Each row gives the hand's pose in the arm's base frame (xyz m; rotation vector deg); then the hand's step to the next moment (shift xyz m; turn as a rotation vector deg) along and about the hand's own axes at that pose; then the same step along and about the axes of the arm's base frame.
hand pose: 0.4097 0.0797 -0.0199 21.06 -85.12 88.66
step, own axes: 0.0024 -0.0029 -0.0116 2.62 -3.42 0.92
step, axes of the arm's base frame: 0.0053 0.0109 0.0010 0.90 -0.32 4.30
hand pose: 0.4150 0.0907 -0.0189 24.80 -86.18 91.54
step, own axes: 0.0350 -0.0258 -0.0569 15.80 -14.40 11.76
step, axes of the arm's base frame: 0.0178 0.0622 0.0306 -1.27 -7.02 23.33
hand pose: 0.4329 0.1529 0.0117 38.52 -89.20 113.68
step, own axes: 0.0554 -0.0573 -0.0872 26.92 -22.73 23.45
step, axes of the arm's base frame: -0.0079 0.1019 0.0592 -3.16 -15.65 39.19
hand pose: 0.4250 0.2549 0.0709 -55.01 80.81 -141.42
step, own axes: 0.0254 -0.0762 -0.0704 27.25 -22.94 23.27
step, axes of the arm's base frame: -0.0475 0.0824 0.0486 -3.49 -15.54 39.45
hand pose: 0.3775 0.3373 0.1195 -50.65 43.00 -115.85
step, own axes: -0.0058 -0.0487 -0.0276 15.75 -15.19 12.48
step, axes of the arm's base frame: -0.0398 0.0353 0.0184 -3.60 -7.80 23.68
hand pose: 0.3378 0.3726 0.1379 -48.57 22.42 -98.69
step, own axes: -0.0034 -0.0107 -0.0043 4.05 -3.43 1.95
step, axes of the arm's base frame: -0.0101 0.0060 0.0028 -1.49 -2.36 4.92
